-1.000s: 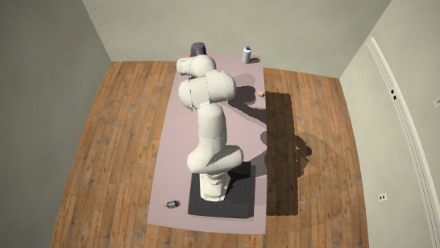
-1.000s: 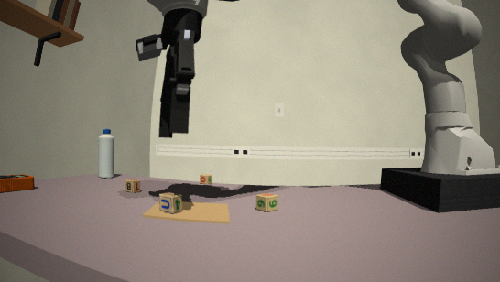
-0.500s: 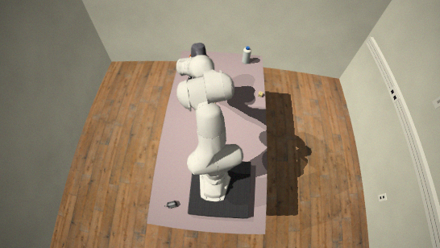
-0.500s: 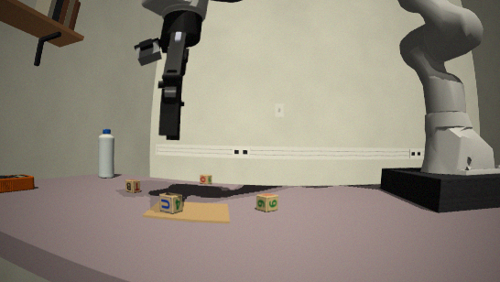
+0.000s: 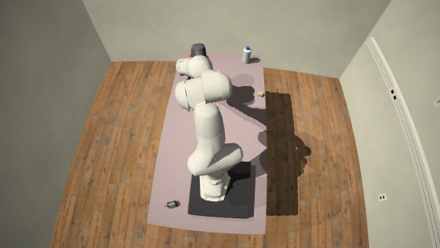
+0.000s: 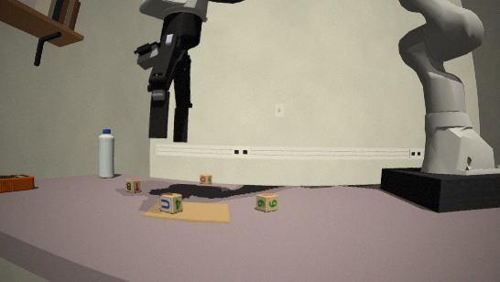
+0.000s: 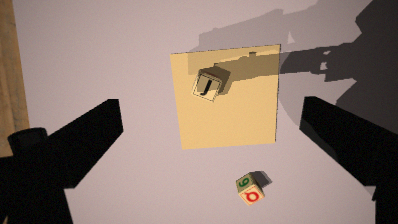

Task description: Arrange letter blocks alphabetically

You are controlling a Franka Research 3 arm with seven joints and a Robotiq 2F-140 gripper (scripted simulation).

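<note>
My hand is 20 mm past the tan mat, 30 mm to the left of it and 130 mm above it. Round my hand: small dark object: 790 mm behind, 80 mm to the left, 120 mm below; then white bottle: 450 mm ahead, 310 mm to the right, 50 mm below; then block: 180 mm ahead, 130 mm to the right, 120 mm below.
</note>
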